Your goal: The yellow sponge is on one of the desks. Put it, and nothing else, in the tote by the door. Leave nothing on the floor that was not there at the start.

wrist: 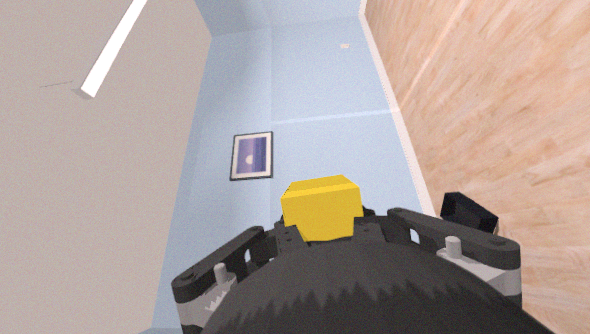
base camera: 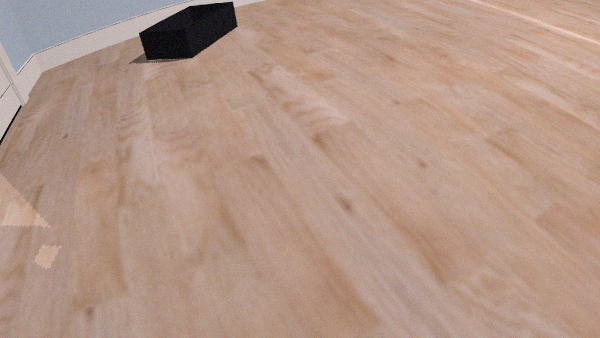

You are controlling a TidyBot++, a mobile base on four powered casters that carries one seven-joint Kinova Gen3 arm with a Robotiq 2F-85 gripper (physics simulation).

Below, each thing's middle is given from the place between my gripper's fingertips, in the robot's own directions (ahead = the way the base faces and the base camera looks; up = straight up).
Scene:
Right now the yellow sponge (wrist: 323, 209) is 3 cm behind my hand and 2 cm to the left of it.

